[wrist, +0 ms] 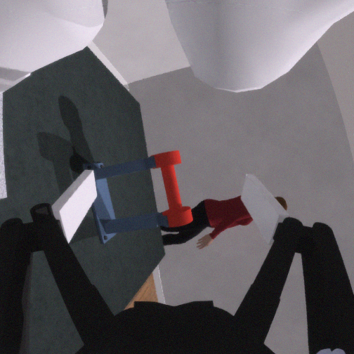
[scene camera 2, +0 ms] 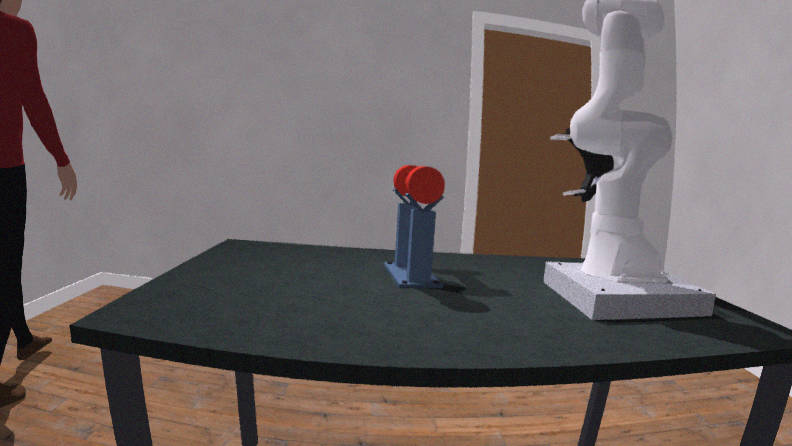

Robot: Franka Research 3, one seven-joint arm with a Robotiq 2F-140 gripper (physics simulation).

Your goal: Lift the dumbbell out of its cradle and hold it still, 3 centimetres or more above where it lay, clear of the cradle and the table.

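Observation:
A red dumbbell [scene camera 2: 425,184] [wrist: 171,186] rests on top of a blue cradle [scene camera 2: 421,246] [wrist: 131,221], one round end over each of its two uprights. In the wrist view the dumbbell's bare handle spans between the two posts. The cradle stands on the dark table [scene camera 2: 310,315] [wrist: 40,115]. My gripper [scene camera 2: 564,165] [wrist: 170,184] is wide open and empty. In the scene view it is to the right of the dumbbell, well apart from it, near the arm's base column, with its fingers pointing left, one above the other.
The white arm stands on a speckled base block [scene camera 2: 653,305] at the table's right side. A person in a red top [scene camera 2: 38,99] [wrist: 227,212] stands beyond the table's left end. A brown door [scene camera 2: 532,149] is in the wall behind.

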